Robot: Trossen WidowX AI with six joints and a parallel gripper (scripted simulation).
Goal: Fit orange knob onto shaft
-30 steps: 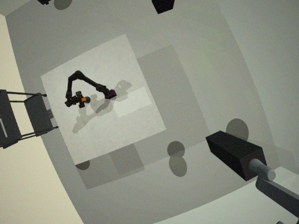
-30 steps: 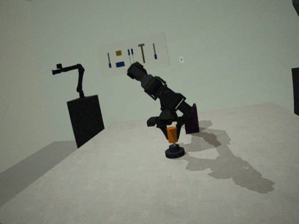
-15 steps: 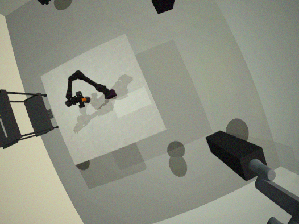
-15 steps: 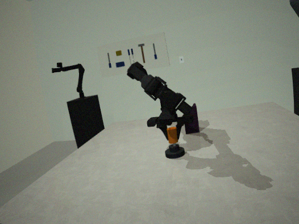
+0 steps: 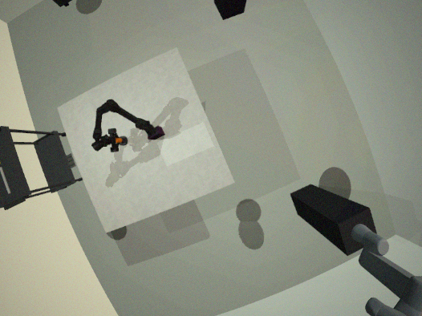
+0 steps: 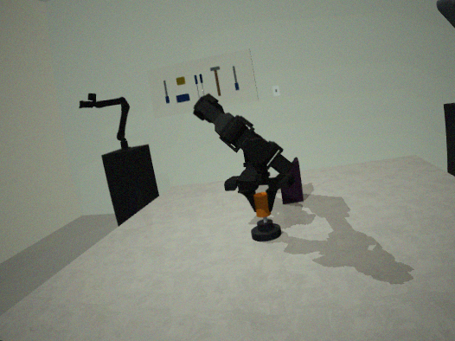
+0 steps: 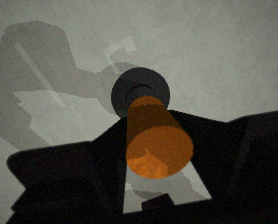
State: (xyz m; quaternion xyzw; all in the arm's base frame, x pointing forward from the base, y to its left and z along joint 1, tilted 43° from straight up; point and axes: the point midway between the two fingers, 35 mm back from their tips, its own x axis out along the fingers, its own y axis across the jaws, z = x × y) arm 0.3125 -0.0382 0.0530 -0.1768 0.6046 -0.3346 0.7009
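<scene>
The orange knob lies 30 mm above my gripper tip. The rest, counted from my gripper tip: round pedestal 40 mm below.
</scene>
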